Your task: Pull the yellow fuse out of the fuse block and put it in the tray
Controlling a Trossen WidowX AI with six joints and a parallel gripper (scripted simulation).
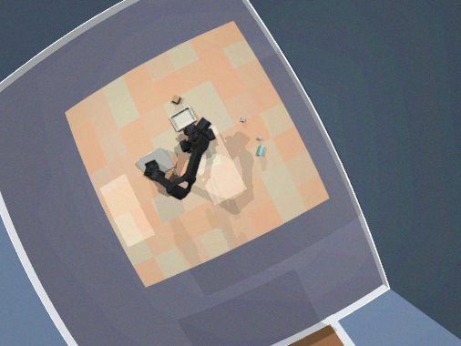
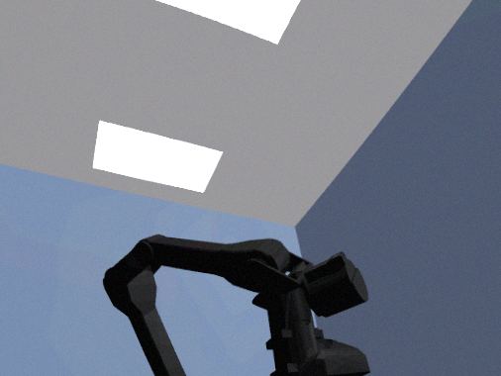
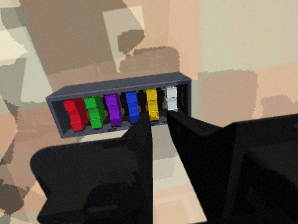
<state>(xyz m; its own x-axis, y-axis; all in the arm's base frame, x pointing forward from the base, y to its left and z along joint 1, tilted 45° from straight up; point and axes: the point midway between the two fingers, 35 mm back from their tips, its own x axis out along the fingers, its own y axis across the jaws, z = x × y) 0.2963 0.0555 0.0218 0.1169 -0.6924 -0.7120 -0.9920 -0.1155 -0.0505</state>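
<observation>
My gripper tip is now 4 cm above the yellow fuse. From my gripper tip the other things lie so: cyan piece: 33 cm ahead, 10 cm to the right, 5 cm below; tray: 5 cm behind, 17 cm to the left, 6 cm below.
</observation>
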